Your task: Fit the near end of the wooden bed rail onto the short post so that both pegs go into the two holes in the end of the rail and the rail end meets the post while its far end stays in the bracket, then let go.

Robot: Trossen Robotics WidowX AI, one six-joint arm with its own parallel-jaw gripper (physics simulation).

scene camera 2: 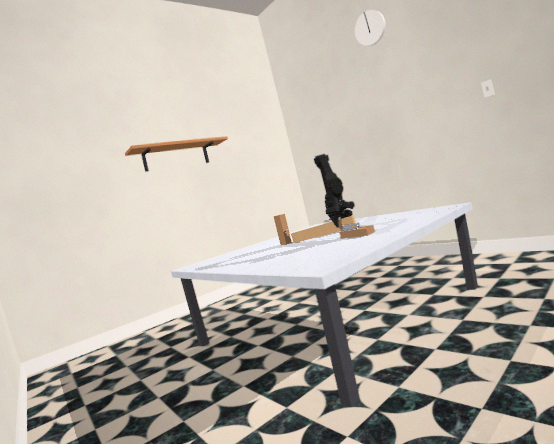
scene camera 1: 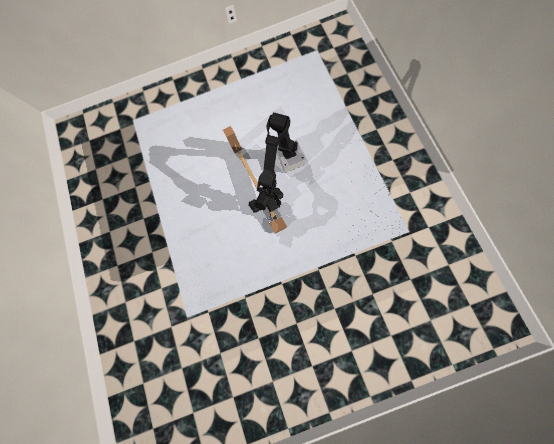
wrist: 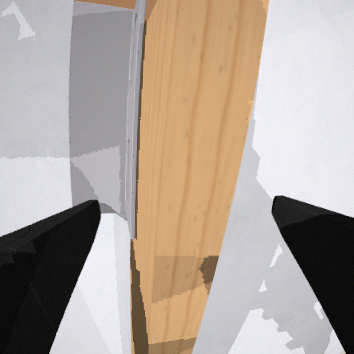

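Pixels of known places: gripper, between the fingertips: (scene camera 2: 341, 228) (wrist: 187, 206); arm's base, origin of its link: (scene camera 1: 289, 152).
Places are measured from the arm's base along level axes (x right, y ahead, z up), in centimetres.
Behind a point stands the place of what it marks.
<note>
The wooden bed rail (scene camera 1: 248, 168) {z -0.7, x -0.1, y 24.9 cm} (scene camera 2: 315, 232) {z -3.4, x -5.9, y 25.3 cm} (wrist: 200, 125) slants between the short post (scene camera 1: 230, 136) {z 8.9, x 16.3, y 27.9 cm} (scene camera 2: 281, 228) {z 2.0, x 16.8, y 30.2 cm} and the metal bracket (scene camera 2: 350, 227) {z -2.9, x -29.5, y 22.1 cm} (wrist: 134, 125) {z -2.0, x -27.6, y 20.4 cm}. Its bracket end looks raised. Its other end is close to the upright post; a narrow gap seems to show in scene camera 2. Peg and hole contact is too small to tell. In the wrist view the rail runs beside the bracket's thin side plate. My gripper (scene camera 1: 270, 208) {z -2.9, x -24.3, y 23.5 cm} (scene camera 2: 338, 223) {z -2.9, x -24.3, y 23.5 cm} (wrist: 187, 206) {z -2.9, x -24.3, y 23.5 cm} is open above the rail near the bracket, one finger on each side, touching neither side. The arm hides part of the rail.
A brown wooden block (scene camera 1: 278, 225) {z -4.4, x -36.5, y 20.1 cm} (scene camera 2: 357, 232) {z -5.9, x -34.3, y 24.3 cm} carries the bracket on the white table (scene camera 1: 220, 270) {z -8.0, x -48.5, y 59.2 cm} (scene camera 2: 280, 267) {z -8.0, x -33.4, y 74.5 cm}. The arm's base (scene camera 1: 293, 163) {z 0.1, x -7.1, y 0.2 cm} stands beside the rail. A wall shelf (scene camera 2: 177, 145) hangs behind. Arm shadows cross the table.
</note>
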